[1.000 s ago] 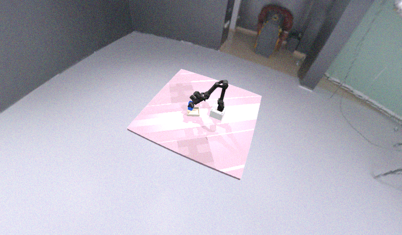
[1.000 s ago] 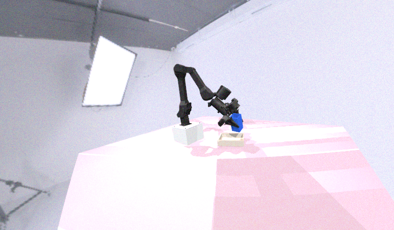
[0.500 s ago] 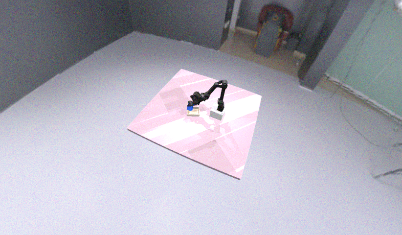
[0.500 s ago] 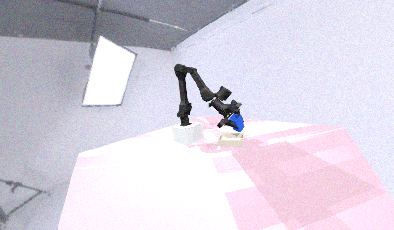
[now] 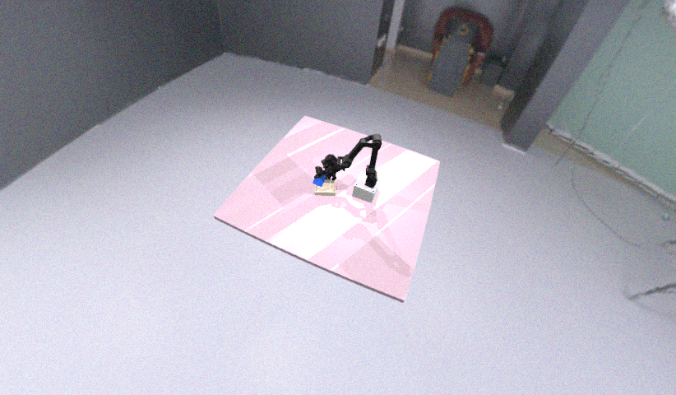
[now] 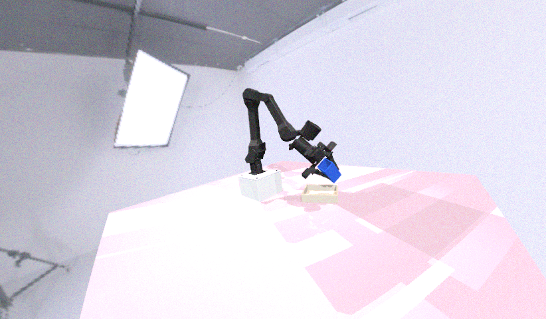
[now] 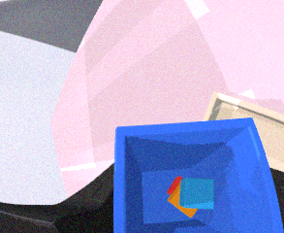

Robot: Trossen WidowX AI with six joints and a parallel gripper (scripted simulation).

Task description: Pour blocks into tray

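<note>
Right now my gripper tip is 3 cm past the teal block and 1 cm to the left of it. Also, from my gripper tip: orange block (3 cm behind, 1 cm to the left, 1 cm below); red block (3 cm behind, 2 cm to the left, 2 cm below); blue square cup (3 cm behind, 2 cm to the left).
</note>
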